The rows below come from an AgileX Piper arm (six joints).
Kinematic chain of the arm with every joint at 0, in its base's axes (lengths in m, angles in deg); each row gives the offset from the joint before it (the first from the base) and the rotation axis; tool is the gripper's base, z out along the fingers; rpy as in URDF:
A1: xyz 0 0 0.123 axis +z
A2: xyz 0 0 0 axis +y
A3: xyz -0.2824 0 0.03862 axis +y
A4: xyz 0.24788 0 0.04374 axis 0.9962 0 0.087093
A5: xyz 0 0 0 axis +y
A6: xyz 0.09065 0 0.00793 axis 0.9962 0 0.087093
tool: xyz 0 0 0 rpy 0 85.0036 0
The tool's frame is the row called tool.
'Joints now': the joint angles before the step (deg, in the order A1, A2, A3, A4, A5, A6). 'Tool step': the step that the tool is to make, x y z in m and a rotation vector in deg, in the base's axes. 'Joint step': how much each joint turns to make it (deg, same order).
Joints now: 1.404 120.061 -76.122 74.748 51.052 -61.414
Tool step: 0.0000 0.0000 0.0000 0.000 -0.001 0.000
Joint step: 0.000 0.000 0.000 0.001 0.000 -0.002
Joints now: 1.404 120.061 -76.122 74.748 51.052 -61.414
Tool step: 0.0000 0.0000 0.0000 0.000 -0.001 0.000
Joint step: 0.000 0.000 0.000 0.001 0.000 -0.002
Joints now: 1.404 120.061 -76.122 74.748 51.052 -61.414
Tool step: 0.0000 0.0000 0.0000 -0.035 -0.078 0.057
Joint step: 0.000 0.000 0.000 0.000 0.000 -0.103
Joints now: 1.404 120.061 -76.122 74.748 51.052 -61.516
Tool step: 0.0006 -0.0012 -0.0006 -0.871 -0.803 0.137
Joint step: -0.075 0.006 -0.013 -0.301 -0.586 -0.830
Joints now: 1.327 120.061 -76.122 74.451 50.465 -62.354
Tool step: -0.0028 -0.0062 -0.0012 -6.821 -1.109 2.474
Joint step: -0.148 -0.846 -0.105 -7.608 -2.082 0.949
